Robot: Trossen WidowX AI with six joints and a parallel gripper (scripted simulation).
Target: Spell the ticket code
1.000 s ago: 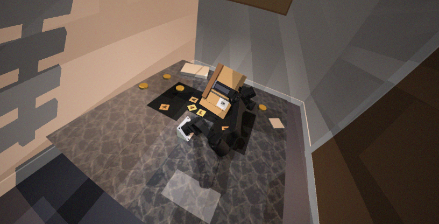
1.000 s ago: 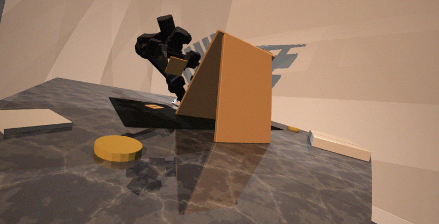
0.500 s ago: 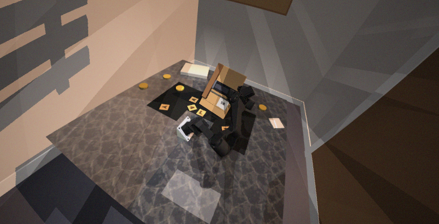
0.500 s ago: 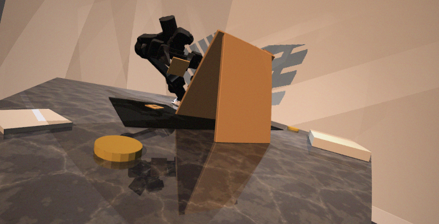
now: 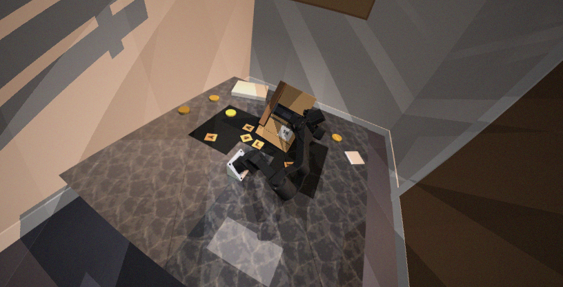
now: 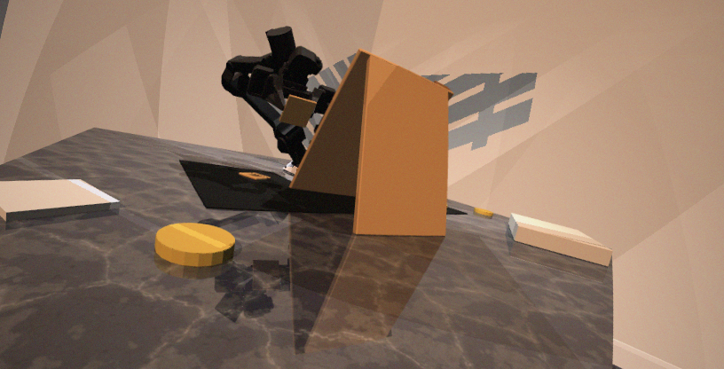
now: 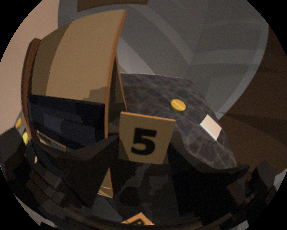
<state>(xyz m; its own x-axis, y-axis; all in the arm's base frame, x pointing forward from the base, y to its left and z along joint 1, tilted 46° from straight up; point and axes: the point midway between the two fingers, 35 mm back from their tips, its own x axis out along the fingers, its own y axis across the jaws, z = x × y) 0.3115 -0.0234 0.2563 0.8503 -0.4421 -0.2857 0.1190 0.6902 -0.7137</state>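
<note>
My gripper tip is 12 cm to the right of the white ticket, 8 cm above it and 4 cm past it. Also, from my gripper tip: black mat 22 cm to the left, 17 cm below, 15 cm behind; then pale flat box 61 cm to the left, 32 cm ahead, 15 cm below; then pale card 32 cm to the right, 16 cm below, 12 cm ahead.
</note>
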